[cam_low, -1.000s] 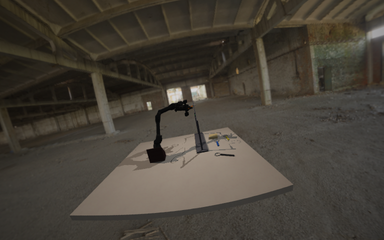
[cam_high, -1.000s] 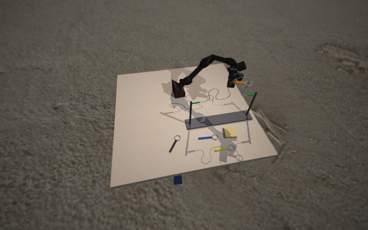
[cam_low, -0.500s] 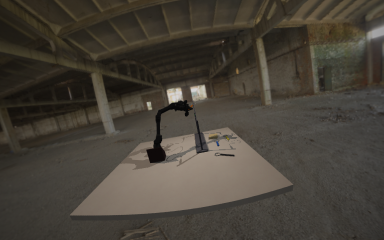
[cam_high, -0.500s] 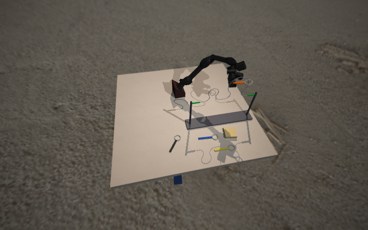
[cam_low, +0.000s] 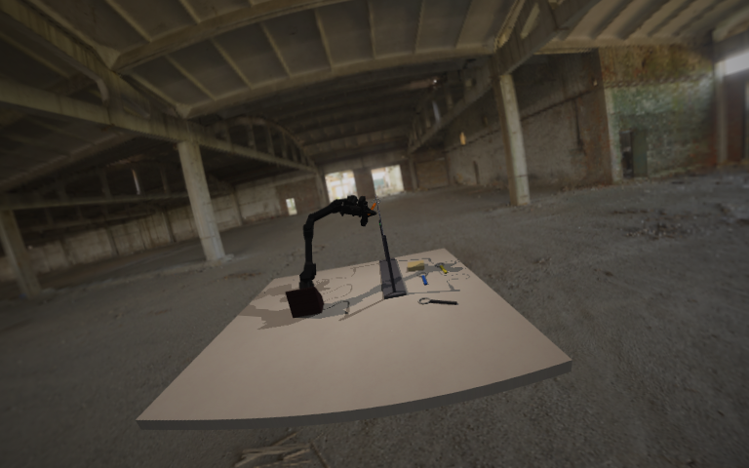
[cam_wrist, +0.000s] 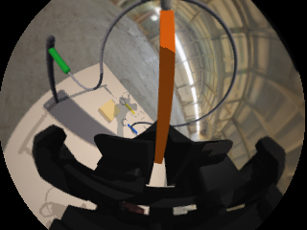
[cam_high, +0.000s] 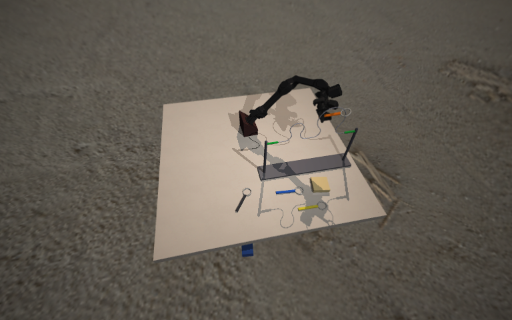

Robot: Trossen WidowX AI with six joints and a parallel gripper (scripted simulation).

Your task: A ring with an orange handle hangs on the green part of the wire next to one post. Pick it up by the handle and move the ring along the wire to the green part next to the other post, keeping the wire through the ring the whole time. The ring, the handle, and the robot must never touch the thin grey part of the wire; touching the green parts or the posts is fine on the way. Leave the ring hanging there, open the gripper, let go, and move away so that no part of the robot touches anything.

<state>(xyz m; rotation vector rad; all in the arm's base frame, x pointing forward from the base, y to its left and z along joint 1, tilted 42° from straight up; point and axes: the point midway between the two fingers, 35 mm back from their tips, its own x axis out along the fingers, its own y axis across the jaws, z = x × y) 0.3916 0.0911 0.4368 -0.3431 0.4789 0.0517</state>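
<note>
The orange-handled ring is 80 mm to the left of my gripper tip and 50 mm above it. Round my gripper tip: tan block: 180 mm ahead, 360 mm below; then blue-handled ring: 190 mm ahead, 180 mm to the right, 370 mm below; then yellow-handled ring: 320 mm ahead, 80 mm to the right, 370 mm below.
</note>
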